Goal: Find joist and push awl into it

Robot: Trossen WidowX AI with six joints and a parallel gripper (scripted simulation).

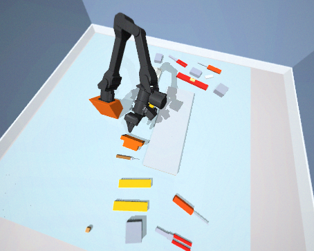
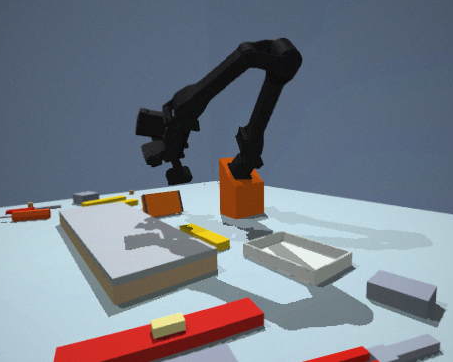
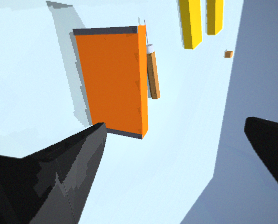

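My gripper tip is 110 mm above the orange stud finder, 60 mm to the left of it and 20 mm short of it. Also, from my gripper tip: brown-handled awl (130 mm below, 120 mm to the right, 20 mm ahead); then red level (520 mm to the left, 190 mm ahead, 120 mm below); then white tray (440 mm to the left, 120 mm below, 90 mm behind).
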